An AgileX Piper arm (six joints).
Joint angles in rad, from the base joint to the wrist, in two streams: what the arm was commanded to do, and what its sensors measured. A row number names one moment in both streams.
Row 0, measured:
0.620 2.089 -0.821 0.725 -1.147 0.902
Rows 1 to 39, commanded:
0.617 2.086 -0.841 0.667 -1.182 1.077
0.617 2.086 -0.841 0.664 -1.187 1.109
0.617 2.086 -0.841 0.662 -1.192 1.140
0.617 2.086 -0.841 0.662 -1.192 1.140
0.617 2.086 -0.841 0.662 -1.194 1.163
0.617 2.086 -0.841 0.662 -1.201 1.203
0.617 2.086 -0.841 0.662 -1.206 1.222
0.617 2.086 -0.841 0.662 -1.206 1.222
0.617 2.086 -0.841 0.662 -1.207 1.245
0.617 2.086 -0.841 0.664 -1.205 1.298
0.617 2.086 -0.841 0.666 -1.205 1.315
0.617 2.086 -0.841 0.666 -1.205 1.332
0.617 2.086 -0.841 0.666 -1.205 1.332
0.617 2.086 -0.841 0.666 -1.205 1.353
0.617 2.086 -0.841 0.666 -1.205 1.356
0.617 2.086 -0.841 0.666 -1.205 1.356
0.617 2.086 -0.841 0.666 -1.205 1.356
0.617 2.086 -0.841 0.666 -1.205 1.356
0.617 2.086 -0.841 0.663 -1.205 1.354
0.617 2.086 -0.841 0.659 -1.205 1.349
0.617 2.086 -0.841 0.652 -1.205 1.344
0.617 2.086 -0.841 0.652 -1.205 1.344
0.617 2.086 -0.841 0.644 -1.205 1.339
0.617 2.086 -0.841 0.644 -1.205 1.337
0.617 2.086 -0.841 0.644 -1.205 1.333
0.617 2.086 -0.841 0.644 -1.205 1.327
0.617 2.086 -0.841 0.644 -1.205 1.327
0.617 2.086 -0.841 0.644 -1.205 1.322
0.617 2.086 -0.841 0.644 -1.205 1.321
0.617 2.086 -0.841 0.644 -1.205 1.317
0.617 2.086 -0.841 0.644 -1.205 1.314
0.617 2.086 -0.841 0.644 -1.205 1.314
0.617 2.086 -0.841 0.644 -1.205 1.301
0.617 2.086 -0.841 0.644 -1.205 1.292
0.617 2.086 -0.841 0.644 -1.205 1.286
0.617 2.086 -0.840 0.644 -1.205 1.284
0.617 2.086 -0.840 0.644 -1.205 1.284
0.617 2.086 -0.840 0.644 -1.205 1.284
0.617 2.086 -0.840 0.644 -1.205 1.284
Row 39, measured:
0.620 2.095 -0.818 0.719 -1.162 1.303
